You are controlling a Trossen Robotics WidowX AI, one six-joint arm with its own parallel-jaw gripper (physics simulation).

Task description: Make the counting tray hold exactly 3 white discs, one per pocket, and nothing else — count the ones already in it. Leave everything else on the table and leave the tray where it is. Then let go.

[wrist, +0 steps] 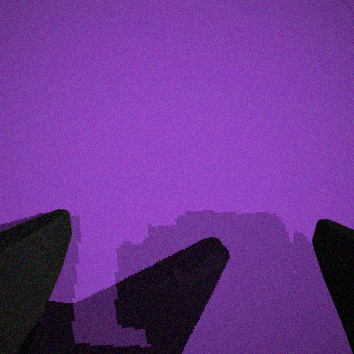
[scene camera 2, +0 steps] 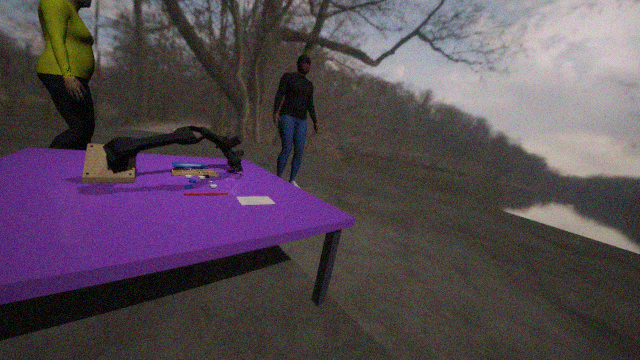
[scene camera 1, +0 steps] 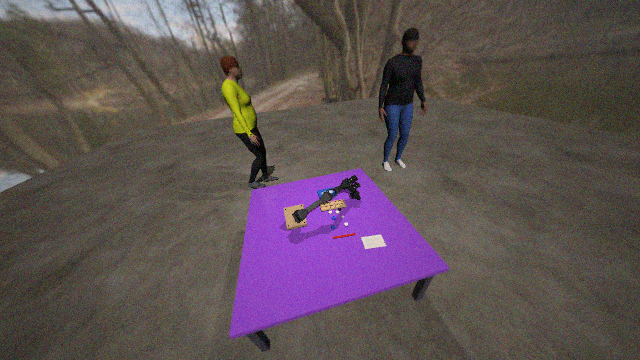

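Note:
A tan tray (scene camera 1: 327, 207) (scene camera 2: 175, 172) with small dark pocket marks lies in front of the arm; its pocket contents are too small to tell. A blue tray (scene camera 1: 320, 192) (scene camera 2: 183, 165) lies behind it, partly hidden by the arm, with some white spots showing in it. Near the tan tray's front are small white discs, one white disc (scene camera 1: 346, 224) (scene camera 2: 213, 186) lying farther forward. My gripper (scene camera 1: 356, 197) (scene camera 2: 238, 172) (wrist: 196, 229) is open and empty, low over the purple table to the right of both trays.
Blue pieces (scene camera 1: 333, 218) (scene camera 2: 188, 187) and a dark piece (scene camera 1: 340, 209) lie near the white discs. A red stick (scene camera 1: 344, 235) (scene camera 2: 206, 194) and a white card (scene camera 1: 374, 242) (scene camera 2: 256, 200) lie farther forward. The arm stands on a tan base board (scene camera 1: 288, 220) (scene camera 2: 93, 162). Two people stand beyond the table.

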